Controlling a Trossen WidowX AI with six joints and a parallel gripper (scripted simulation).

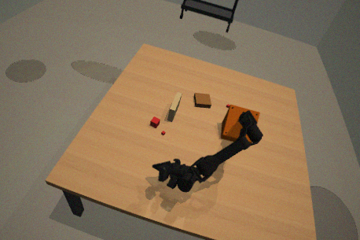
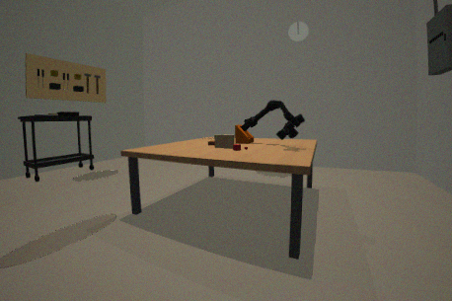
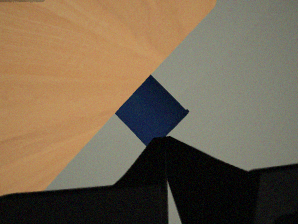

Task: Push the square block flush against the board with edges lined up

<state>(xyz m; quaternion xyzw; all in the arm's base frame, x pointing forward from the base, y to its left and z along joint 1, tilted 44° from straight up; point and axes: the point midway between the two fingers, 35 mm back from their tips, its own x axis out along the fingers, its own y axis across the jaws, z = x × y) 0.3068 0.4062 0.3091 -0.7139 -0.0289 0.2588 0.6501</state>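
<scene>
The pale wooden board is 460 mm to the right of my gripper tip, 70 mm below it and 70 mm ahead of it. Round my gripper tip: brown square block: 640 mm to the right, 100 mm below, 60 mm behind.
</scene>
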